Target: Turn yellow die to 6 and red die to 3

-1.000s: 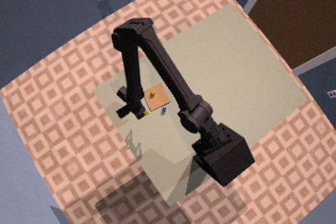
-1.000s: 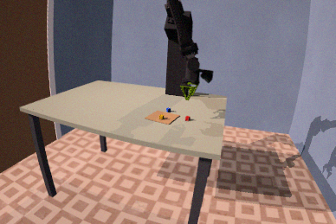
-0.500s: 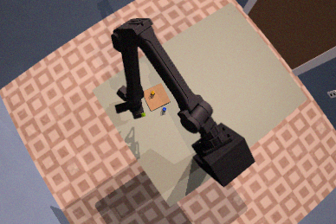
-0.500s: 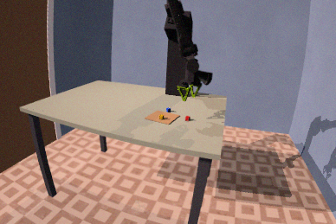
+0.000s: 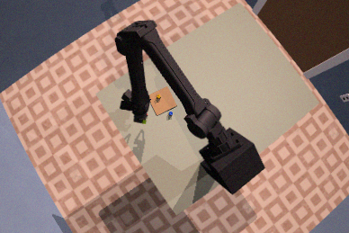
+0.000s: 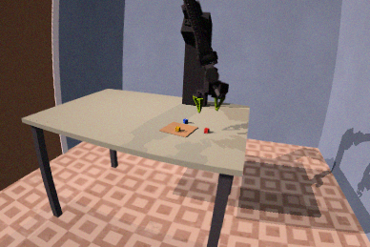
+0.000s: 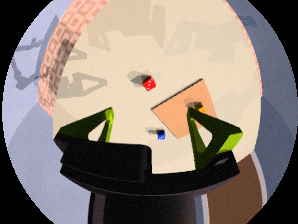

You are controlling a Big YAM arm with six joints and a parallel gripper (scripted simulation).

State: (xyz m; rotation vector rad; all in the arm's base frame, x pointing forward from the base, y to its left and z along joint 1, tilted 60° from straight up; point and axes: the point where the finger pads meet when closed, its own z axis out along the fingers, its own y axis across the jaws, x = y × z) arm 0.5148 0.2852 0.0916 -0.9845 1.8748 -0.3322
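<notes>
Now: hand 10 cm above the red die. From my hand the other things lie so: yellow die 10 cm to the right, 10 cm below, 9 cm ahead; blue die 15 cm to the right, 10 cm below, 3 cm behind; orange mat 12 cm to the right, 11 cm below, 6 cm ahead.
</notes>
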